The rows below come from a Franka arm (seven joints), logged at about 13 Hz.
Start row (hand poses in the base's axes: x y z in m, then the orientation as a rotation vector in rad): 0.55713 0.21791 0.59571 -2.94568 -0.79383 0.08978
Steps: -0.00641 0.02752 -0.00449 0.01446 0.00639 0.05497; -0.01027 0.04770 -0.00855 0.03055 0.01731 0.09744; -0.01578 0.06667 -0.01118 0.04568 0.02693 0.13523; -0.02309 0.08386 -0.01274 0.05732 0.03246 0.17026; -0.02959 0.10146 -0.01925 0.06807 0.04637 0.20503; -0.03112 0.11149 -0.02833 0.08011 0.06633 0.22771; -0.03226 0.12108 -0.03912 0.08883 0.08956 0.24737; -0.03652 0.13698 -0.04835 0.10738 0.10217 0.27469
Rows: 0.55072 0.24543 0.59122 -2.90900 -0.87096 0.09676; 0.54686 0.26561 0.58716 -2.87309 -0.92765 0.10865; 0.54135 0.28458 0.58453 -2.83950 -0.97702 0.11860; 0.53404 0.30177 0.58297 -2.81075 -1.02316 0.12385; 0.52754 0.31937 0.57646 -2.77981 -1.06721 0.14136; 0.52601 0.32940 0.56738 -2.75148 -1.09237 0.16595; 0.52487 0.33899 0.55659 -2.72630 -1.11330 0.19613; 0.52061 0.35489 0.54736 -2.69121 -1.14324 0.20724
